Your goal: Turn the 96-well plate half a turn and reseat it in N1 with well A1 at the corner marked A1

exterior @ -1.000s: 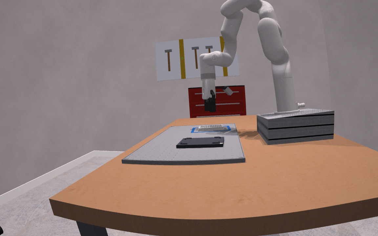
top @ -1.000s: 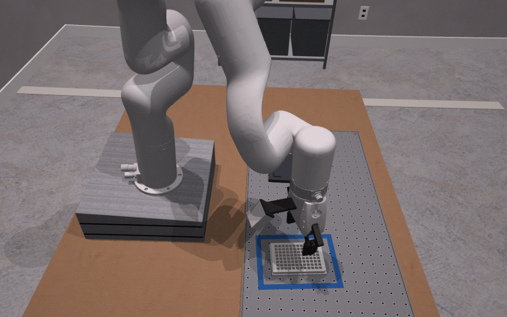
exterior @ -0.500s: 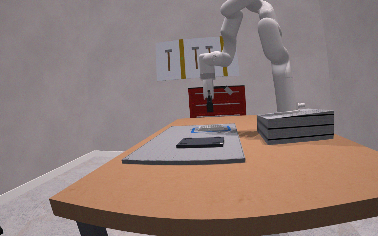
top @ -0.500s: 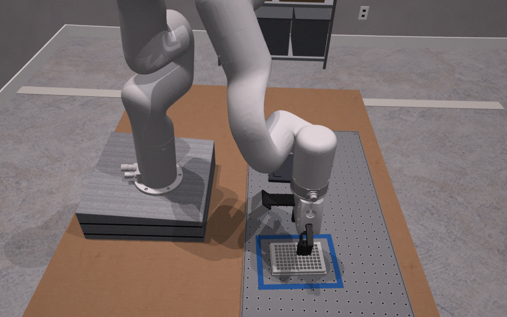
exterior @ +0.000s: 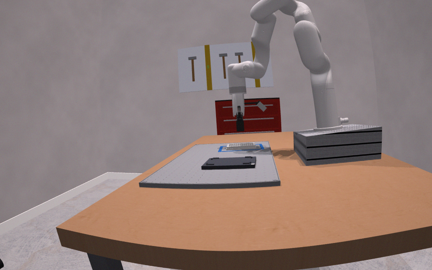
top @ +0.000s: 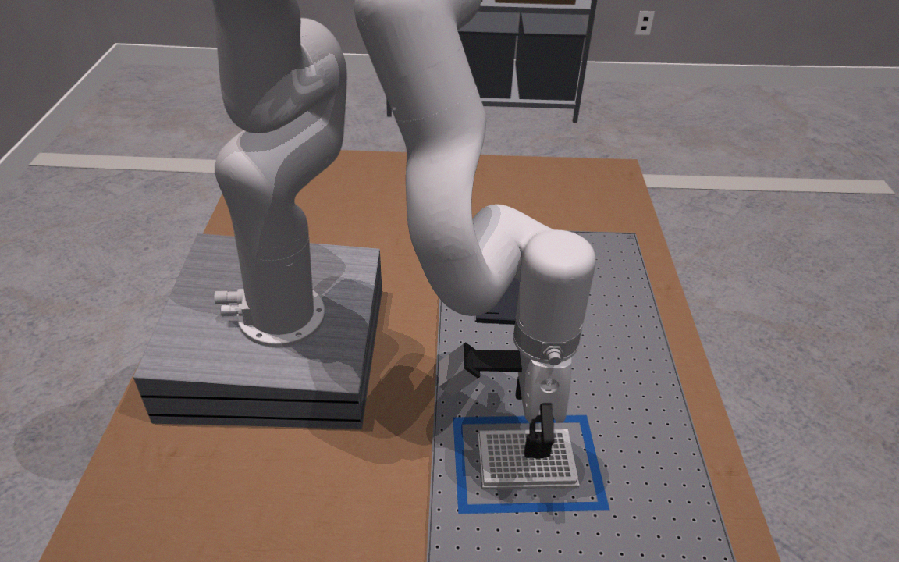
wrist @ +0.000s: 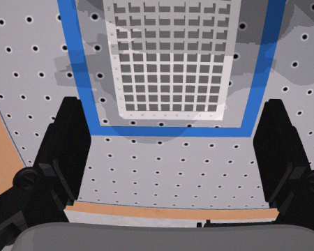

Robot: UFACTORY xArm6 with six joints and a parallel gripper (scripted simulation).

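My hand is 8 cm above the white 96-well plate. The rest, counted from my hand: black plate nest N1 (32 cm to the left, 8 cm below, 6 cm ahead); then small A1 label (39 cm to the left, 8 cm below, 1 cm behind).
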